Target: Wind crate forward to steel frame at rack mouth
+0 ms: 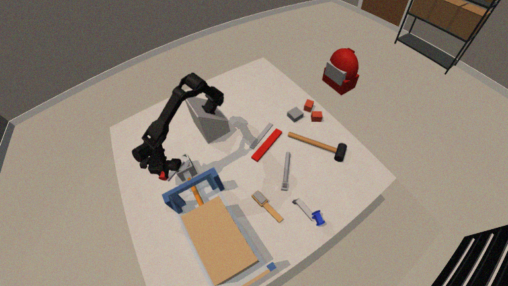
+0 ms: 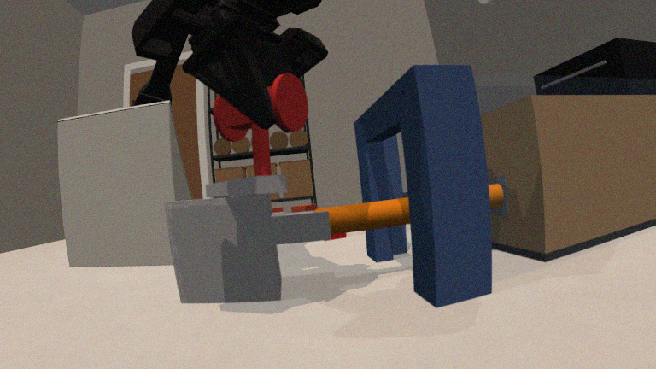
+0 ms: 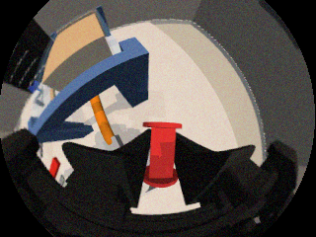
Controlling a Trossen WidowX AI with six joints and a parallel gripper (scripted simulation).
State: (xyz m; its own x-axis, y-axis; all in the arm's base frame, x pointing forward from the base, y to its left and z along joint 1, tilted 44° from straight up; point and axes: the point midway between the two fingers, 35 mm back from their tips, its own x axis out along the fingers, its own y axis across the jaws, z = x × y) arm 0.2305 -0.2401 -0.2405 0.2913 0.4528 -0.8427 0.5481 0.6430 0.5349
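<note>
The blue steel frame lies 10 cm to the left of my gripper tip, 10 cm ahead of it and 3 cm below it. The rest, counted from my gripper tip: grey winch: 10 cm below, 9 cm to the left, 8 cm behind; red knob: 2 cm behind, 1 cm to the left; red-knobbed crank: 4 cm to the left, 3 cm below, 3 cm behind.
</note>
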